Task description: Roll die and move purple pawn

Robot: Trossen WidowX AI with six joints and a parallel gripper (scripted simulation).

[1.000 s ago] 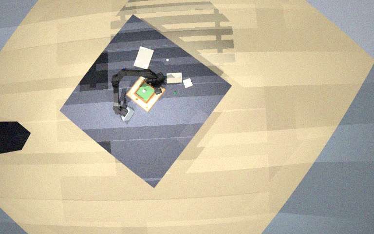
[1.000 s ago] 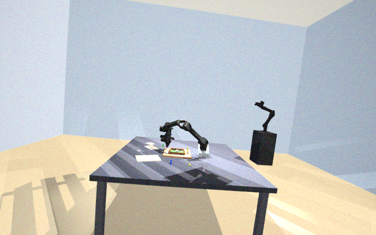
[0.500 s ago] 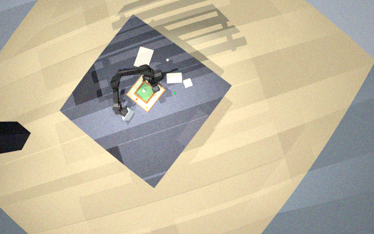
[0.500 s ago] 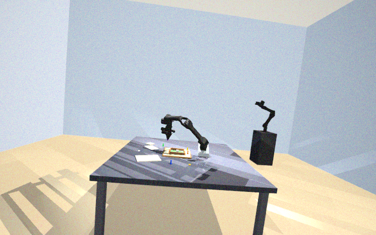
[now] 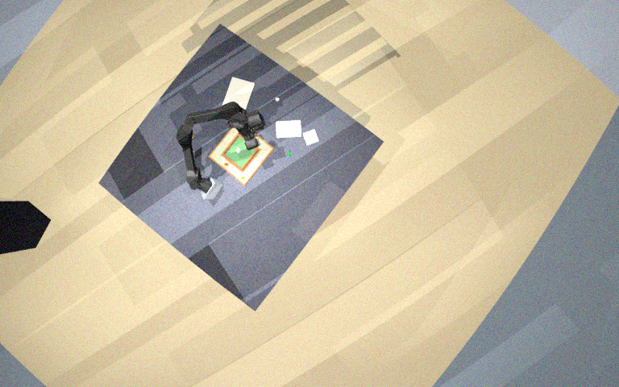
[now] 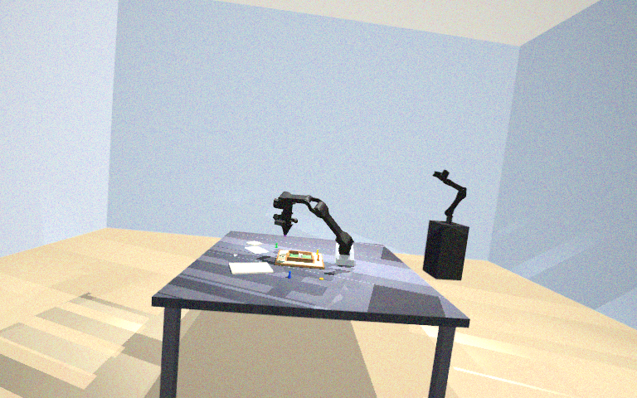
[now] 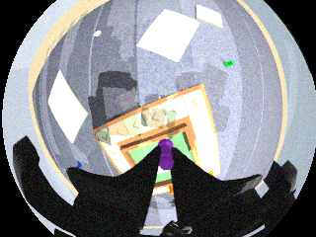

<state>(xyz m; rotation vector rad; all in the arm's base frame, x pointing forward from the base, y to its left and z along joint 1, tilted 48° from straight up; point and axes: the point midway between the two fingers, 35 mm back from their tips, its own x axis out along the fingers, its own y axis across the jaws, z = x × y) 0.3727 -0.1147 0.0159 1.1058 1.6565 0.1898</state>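
My gripper tip is now 100 mm past the white die, 60 mm to the right of it and 110 mm above it. Also, from my gripper tip: purple pawn 10 mm above; orange pawn 210 mm behind, 80 mm to the left, 110 mm below; green pawn 50 mm ahead, 200 mm to the right, 120 mm below.
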